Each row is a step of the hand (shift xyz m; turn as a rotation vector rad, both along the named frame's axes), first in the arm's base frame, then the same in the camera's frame.
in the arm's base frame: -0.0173 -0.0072 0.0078 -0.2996 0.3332 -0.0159
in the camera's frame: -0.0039 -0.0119 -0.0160 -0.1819 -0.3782 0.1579
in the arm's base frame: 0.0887 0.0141 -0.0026 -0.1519 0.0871 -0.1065
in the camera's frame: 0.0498 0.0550 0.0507 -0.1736 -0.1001 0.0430
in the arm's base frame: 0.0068 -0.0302 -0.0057 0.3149 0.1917 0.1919
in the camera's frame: -0.0012 0.0237 -0.0207 0.3427 0.0217 0.2342
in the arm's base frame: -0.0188 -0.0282 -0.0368 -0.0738 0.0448 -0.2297
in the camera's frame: -0.0413 0.0200 -0.0199 -0.2289 0.0362 0.0808
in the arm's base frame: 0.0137 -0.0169 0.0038 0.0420 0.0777 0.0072
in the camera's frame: 0.0108 0.0167 -0.0096 0.0316 -0.0162 0.0812
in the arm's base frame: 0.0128 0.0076 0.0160 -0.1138 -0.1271 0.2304
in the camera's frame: 0.0206 -0.0030 0.0067 0.1187 -0.1219 -0.2307
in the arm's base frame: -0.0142 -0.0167 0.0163 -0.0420 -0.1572 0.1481
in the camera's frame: 0.0047 -0.0087 -0.0255 0.0932 -0.0163 -0.1986
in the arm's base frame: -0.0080 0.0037 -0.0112 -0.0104 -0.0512 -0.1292
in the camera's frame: -0.0137 -0.0021 0.0033 -0.1119 0.0829 -0.0057
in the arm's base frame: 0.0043 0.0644 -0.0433 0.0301 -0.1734 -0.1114
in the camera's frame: -0.0316 -0.0106 0.0702 -0.0759 0.1679 -0.0972
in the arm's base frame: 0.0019 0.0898 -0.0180 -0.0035 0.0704 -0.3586
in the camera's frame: -0.0120 -0.0382 0.0824 -0.2922 0.1334 0.1743
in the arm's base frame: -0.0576 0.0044 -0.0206 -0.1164 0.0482 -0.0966
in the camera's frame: -0.0502 -0.0322 -0.0143 -0.1455 -0.0595 0.0222
